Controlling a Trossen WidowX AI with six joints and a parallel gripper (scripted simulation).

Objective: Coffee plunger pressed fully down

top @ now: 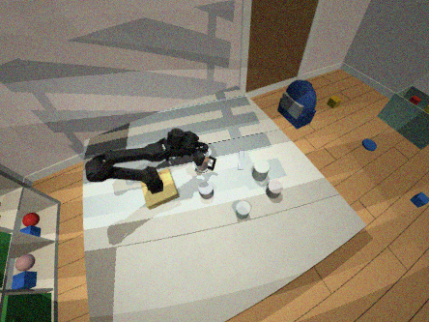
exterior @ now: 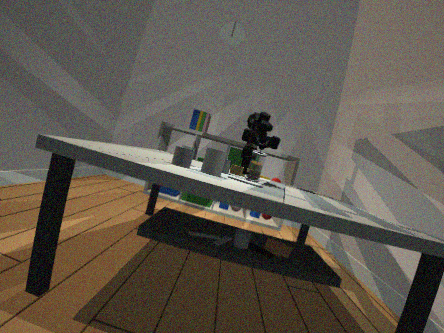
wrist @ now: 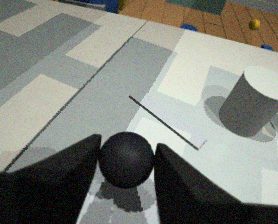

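Right now my gripper tip is 9 cm above the coffee press, 2 cm to the left of it and 2 cm past it.
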